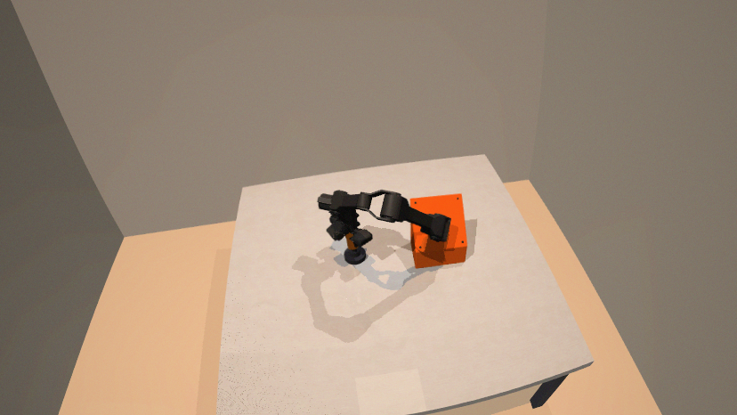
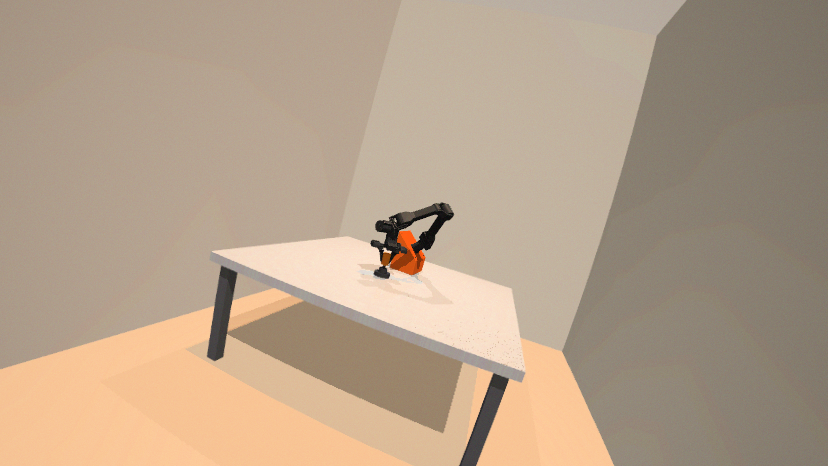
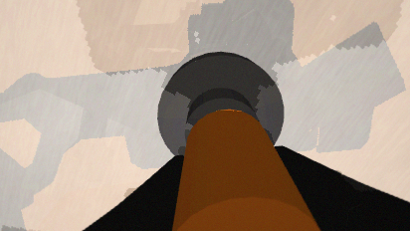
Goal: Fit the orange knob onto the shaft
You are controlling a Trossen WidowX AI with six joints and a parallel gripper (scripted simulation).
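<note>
The orange knob lies 2 cm above my gripper tip. The rest, counted from my gripper tip: pedestal (4 cm below).
</note>
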